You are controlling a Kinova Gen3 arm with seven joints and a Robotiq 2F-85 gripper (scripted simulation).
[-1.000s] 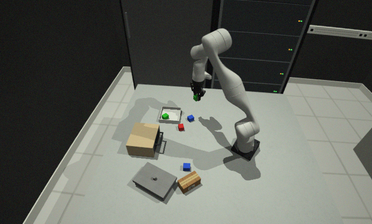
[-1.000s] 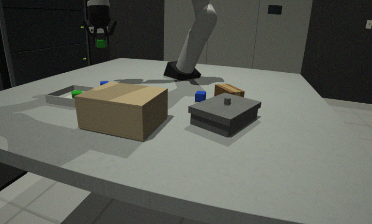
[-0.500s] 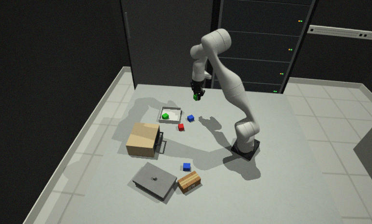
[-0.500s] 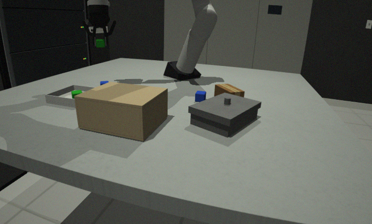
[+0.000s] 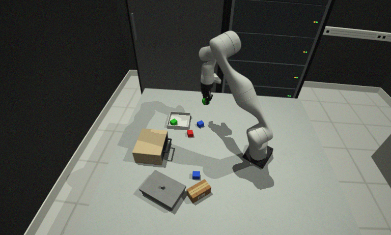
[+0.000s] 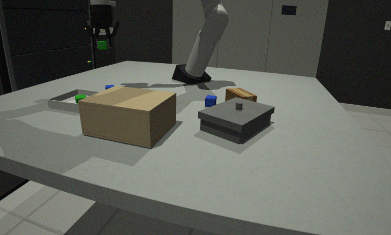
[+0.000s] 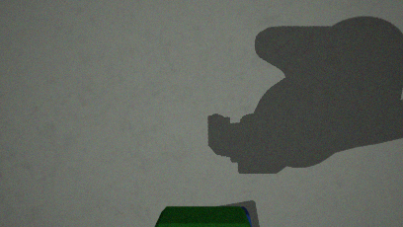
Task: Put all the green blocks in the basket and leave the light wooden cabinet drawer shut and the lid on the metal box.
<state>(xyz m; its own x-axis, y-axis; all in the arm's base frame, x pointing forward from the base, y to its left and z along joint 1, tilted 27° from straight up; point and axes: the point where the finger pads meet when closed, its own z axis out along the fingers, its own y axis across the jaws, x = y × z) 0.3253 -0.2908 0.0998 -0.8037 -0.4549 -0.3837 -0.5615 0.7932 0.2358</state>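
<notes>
My hand is 180 mm above the basket, 170 mm short of it and 40 mm to the right of it. Also, from my hand: light wooden cabinet: 330 mm to the left, 240 mm ahead, 150 mm below; cabinet drawer: 330 mm to the left, 230 mm ahead, 150 mm below; red block: 180 mm below, 140 mm to the left, 60 mm ahead.
</notes>
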